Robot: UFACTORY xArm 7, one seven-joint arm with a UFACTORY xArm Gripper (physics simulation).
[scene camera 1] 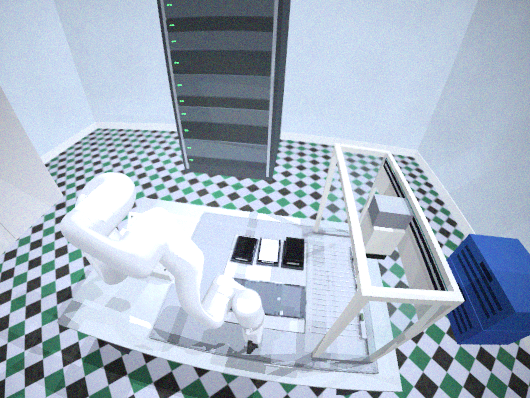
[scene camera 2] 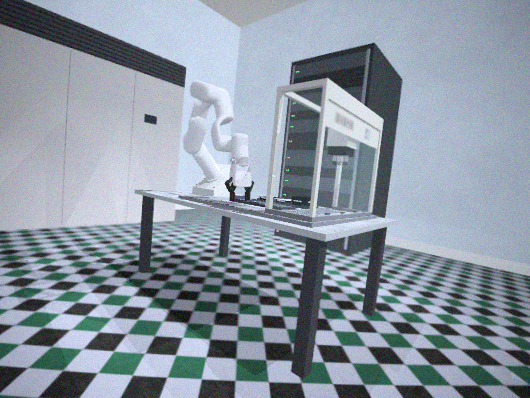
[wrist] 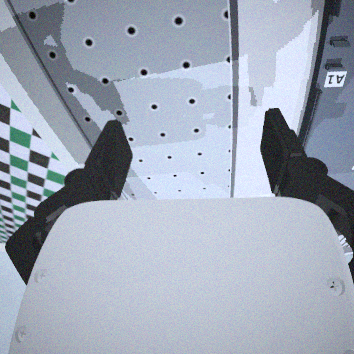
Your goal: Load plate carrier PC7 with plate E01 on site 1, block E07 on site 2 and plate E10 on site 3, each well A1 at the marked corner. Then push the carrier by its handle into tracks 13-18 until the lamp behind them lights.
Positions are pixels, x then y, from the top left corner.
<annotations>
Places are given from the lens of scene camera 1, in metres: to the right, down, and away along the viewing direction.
grey carrier [scene camera 1: 285, 300]: 0.08, 0.39, 0.84
</annotations>
